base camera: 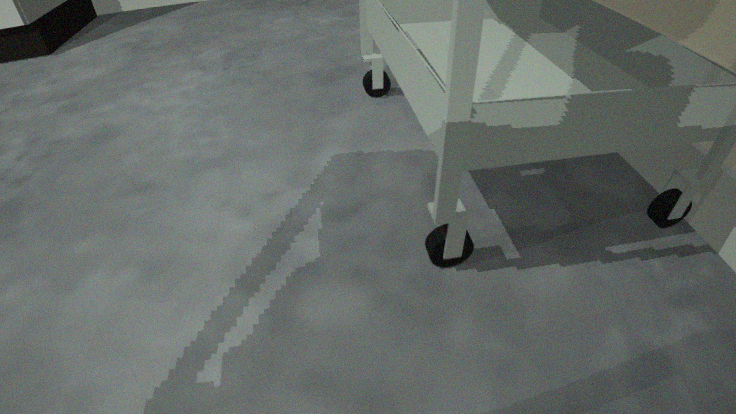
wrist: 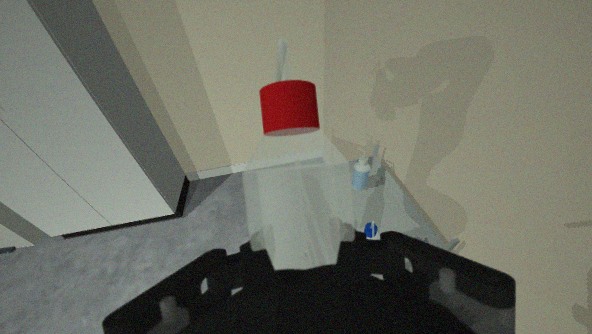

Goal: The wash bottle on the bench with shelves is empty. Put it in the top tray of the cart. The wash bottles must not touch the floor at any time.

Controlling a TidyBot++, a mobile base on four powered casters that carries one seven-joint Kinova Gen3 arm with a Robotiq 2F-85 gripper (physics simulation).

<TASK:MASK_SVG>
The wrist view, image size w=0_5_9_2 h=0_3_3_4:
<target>gripper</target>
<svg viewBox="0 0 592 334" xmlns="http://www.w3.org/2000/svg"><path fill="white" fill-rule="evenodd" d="M516 281L504 272L395 231L383 232L380 234L380 240L367 239L366 233L355 230L354 241L340 242L336 264L322 265L310 269L275 270L267 250L253 251L249 240L249 242L242 244L240 252L227 255L225 249L212 249L110 313L103 320L102 327L104 334L515 334ZM206 278L208 290L202 294L201 284ZM405 258L411 262L412 272L405 269Z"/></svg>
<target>wash bottle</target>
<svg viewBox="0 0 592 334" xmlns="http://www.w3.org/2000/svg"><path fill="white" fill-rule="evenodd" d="M281 38L277 44L273 83L264 86L259 91L264 135L242 172L249 239L253 251L267 250L275 270L310 269L322 265L336 264L340 242L354 241L355 239L350 169L346 158L320 130L315 84L304 80L292 80L288 41L285 38Z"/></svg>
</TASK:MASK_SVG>
